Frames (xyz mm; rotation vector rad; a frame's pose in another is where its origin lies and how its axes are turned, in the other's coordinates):
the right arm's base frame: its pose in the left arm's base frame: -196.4 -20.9 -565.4 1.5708 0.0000 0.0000
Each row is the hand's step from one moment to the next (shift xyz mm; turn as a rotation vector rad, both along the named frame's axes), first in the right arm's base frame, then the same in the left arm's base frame.
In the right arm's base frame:
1: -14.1 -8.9 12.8 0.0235 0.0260 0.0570
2: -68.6 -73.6 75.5 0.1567 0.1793 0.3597
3: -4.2 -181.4 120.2 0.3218 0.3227 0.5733
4: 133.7 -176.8 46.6 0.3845 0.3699 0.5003
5: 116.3 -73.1 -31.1 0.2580 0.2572 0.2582
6: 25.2 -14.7 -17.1 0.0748 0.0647 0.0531
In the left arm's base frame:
1: -14.1 -12.8 -8.9 0.0235 -0.0570 0.0260
2: -68.6 -75.5 -73.6 0.1567 -0.3597 0.1793
3: -4.2 -120.2 -181.4 0.3218 -0.5733 0.3227
4: 133.7 -46.6 -176.8 0.3845 -0.5003 0.3699
5: 116.3 31.1 -73.1 0.2580 -0.2582 0.2572
6: 25.2 17.1 -14.7 0.0748 -0.0531 0.0647

